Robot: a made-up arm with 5 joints. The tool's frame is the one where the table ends. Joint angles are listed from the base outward.
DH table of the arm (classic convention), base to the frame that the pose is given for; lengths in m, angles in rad. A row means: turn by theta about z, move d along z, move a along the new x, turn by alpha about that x. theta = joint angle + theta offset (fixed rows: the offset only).
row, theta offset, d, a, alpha
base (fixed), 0, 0.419, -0.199, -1.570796
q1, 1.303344, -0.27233, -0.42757, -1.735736
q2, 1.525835, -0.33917, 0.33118, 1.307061
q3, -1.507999, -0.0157, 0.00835, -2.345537
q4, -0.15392, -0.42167, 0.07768, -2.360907
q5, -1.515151, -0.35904, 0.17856, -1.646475
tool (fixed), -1.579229, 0.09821, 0, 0
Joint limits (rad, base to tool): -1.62..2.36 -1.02..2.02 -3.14..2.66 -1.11..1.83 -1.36..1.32
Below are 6 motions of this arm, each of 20 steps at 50 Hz.
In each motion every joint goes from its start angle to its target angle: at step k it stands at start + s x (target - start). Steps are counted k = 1, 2, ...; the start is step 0. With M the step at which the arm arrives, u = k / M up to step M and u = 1 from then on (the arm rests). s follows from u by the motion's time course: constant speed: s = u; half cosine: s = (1 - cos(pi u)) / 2; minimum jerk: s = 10 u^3 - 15 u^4 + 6 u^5.
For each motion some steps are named. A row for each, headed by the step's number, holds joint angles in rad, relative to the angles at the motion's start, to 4 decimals.
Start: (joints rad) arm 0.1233 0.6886 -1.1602 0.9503 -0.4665
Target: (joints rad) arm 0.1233 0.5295 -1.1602 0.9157 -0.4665
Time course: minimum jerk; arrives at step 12
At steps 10, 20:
10: 0.0000 -0.1535 0.0000 -0.0334 0.0000
20: 0.0000 -0.1591 0.0000 -0.0346 0.0000

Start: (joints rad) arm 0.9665 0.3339 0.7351 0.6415 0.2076
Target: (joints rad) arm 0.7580 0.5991 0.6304 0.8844 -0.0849
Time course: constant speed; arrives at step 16
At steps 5, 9, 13, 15, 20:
5: -0.0652 0.0829 -0.0327 0.0759 -0.0914
9: -0.1173 0.1492 -0.0589 0.1366 -0.1645
13: -0.1694 0.2155 -0.0851 0.1974 -0.2377
15: -0.1955 0.2486 -0.0982 0.2277 -0.2742
20: -0.2085 0.2652 -0.1047 0.2429 -0.2925

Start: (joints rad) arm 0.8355 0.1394 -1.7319 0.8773 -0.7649
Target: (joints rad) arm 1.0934 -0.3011 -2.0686 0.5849 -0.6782
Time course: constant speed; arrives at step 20
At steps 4, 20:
4: 0.0516 -0.0881 -0.0673 -0.0585 0.0173
20: 0.2579 -0.4405 -0.3367 -0.2924 0.0867

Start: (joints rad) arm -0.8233 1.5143 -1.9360 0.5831 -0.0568
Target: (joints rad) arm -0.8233 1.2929 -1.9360 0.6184 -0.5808
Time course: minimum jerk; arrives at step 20
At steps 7, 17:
7: 0.0000 -0.0521 0.0000 0.0083 -0.1232
17: 0.0000 -0.2155 0.0000 0.0344 -0.5101

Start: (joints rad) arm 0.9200 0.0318 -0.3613 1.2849 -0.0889
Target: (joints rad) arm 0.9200 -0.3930 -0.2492 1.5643 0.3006
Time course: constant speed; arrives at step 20
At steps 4, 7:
4: 0.0000 -0.0850 0.0224 0.0559 0.0779
7: 0.0000 -0.1487 0.0392 0.0978 0.1363

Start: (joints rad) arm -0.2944 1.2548 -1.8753 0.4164 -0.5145
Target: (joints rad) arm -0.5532 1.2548 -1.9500 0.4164 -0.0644
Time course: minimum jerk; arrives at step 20
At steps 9, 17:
9: -0.1053 0.0000 -0.0304 0.0000 0.1831
17: -0.2519 0.0000 -0.0727 0.0000 0.4381

